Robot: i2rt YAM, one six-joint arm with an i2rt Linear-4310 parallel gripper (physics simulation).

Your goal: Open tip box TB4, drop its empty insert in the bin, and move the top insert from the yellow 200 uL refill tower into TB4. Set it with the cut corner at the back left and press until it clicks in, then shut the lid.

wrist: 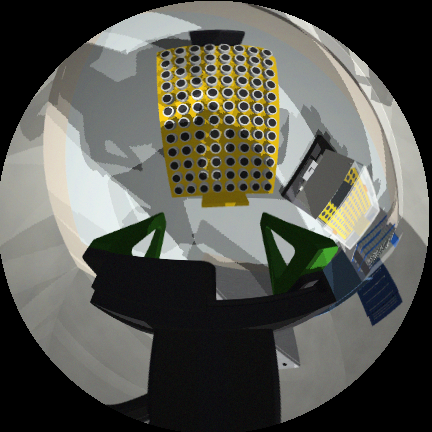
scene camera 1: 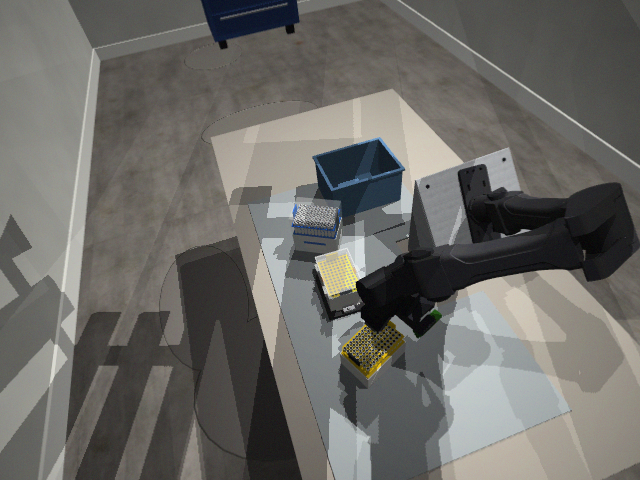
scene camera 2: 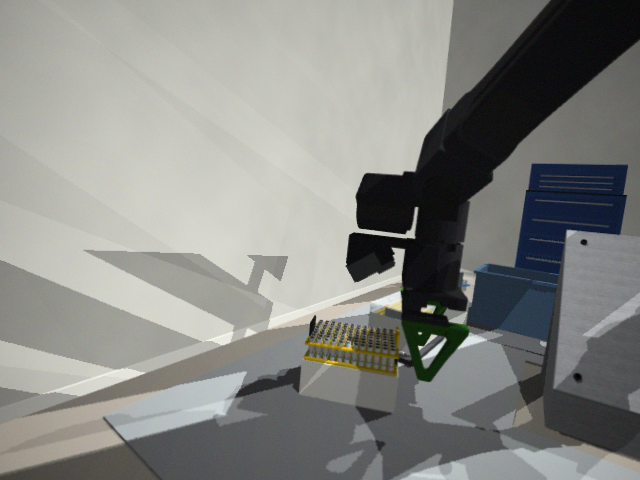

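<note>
The yellow refill tower (scene camera 1: 372,348) (scene camera 2: 348,384) (wrist: 217,120) stands on the mat with full rows of tips in its top insert. A second yellow rim shows below. A black tab (scene camera 2: 312,326) (wrist: 217,37) stands at its far end, a yellow tab (wrist: 225,200) at the end near my gripper. My gripper (scene camera 2: 423,361) (wrist: 212,217) is open and empty, its green fingers spread beside the yellow-tab end. The box taken as TB4 (scene camera 1: 338,276) (wrist: 350,200) sits on a black base (scene camera 1: 324,299) (wrist: 302,172), clear lid over a yellow insert. Its label is unreadable.
A blue-rimmed tip tower (scene camera 1: 316,227) (wrist: 374,250) stands behind the box. The blue bin (scene camera 1: 382,190) (scene camera 2: 511,304) stands farther back. The grey metal arm mount (scene camera 1: 434,217) (scene camera 2: 599,320) stands on the right. A blue cabinet (scene camera 1: 253,20) (scene camera 2: 573,217) (wrist: 381,296) is beyond the table.
</note>
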